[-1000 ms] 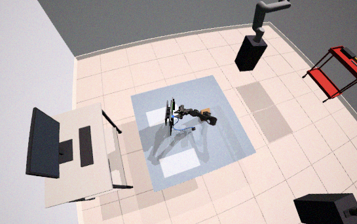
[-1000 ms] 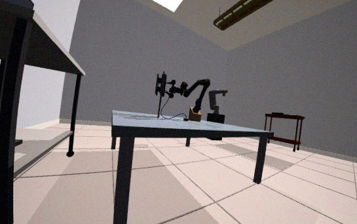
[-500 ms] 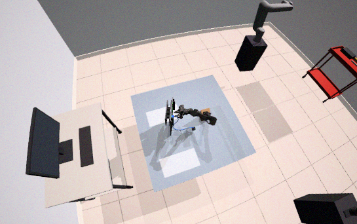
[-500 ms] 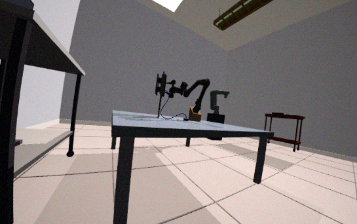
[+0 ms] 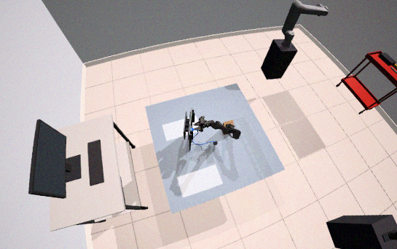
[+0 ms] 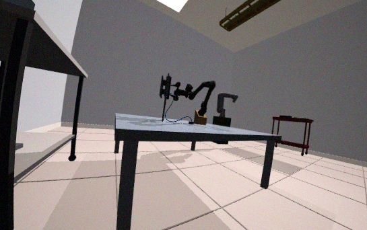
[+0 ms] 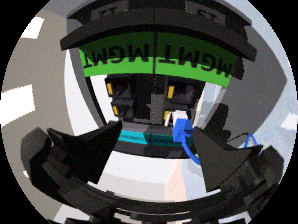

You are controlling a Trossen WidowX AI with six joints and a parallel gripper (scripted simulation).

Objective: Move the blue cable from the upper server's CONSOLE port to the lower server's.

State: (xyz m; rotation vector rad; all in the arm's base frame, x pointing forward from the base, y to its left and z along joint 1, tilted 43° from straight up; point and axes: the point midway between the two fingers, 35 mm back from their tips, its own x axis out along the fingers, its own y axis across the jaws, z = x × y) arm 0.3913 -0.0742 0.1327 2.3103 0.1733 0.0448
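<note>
Now: gripper tip 40 mm short of the blue plug, 30 mm above it and 10 mm to the right of it.
</note>
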